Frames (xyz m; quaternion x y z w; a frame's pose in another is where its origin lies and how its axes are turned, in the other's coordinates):
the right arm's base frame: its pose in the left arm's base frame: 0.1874 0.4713 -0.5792 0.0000 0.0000 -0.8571 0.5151
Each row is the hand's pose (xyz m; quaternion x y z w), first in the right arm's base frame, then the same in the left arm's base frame.
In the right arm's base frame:
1: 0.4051 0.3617 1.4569 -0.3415 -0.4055 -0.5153 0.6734
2: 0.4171 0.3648 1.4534 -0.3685 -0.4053 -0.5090 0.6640
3: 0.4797 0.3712 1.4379 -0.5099 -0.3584 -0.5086 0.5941
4: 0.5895 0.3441 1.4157 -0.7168 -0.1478 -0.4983 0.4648
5: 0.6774 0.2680 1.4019 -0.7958 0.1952 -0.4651 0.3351
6: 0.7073 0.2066 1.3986 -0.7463 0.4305 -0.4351 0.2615
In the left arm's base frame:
1: 0.3167 -0.0562 0.8777 0.5235 -0.0838 0.8426 0.0948
2: 0.3138 -0.0682 0.8742 0.5372 -0.1071 0.8313 0.0942
3: 0.2900 -0.1265 0.8587 0.5698 -0.2524 0.7712 0.1299
4: 0.2146 -0.2107 0.8365 0.4959 -0.5383 0.6551 0.1877
5: 0.1061 -0.2526 0.8227 0.2426 -0.7826 0.5268 0.2260
6: 0.0379 -0.2502 0.8194 0.0154 -0.8614 0.4483 0.2382

